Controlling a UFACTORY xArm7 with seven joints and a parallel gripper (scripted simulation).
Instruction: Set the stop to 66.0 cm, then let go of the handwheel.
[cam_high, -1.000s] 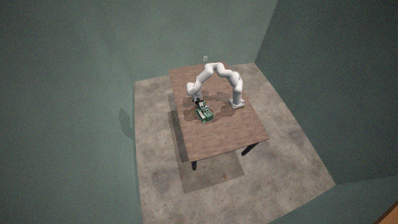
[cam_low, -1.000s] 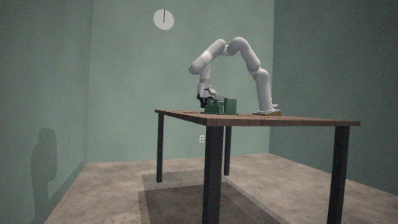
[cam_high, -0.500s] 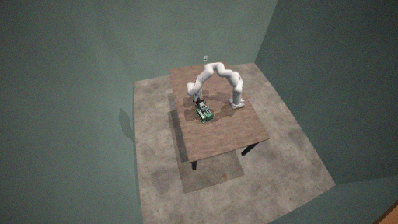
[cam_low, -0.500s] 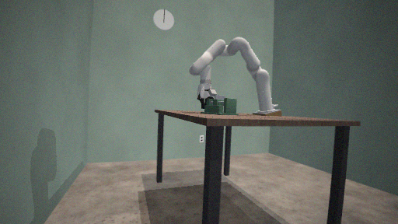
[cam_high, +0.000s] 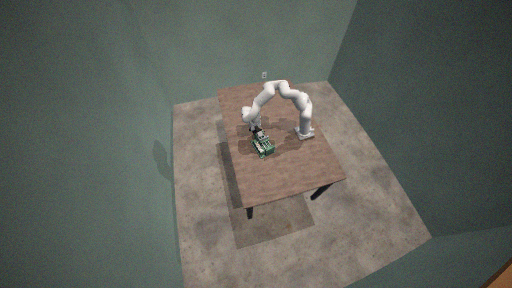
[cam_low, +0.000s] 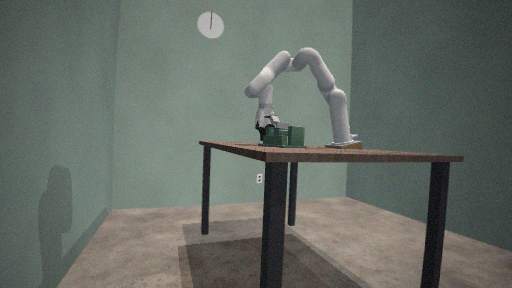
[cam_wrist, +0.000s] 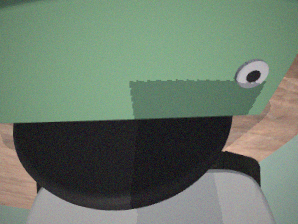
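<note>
The green stop fixture is 60 mm behind my hand, 130 mm to the left of it and 40 mm above it. From my hand the other things lie so: black handwheel: 10 mm behind, 20 mm to the left, 10 mm above.
</note>
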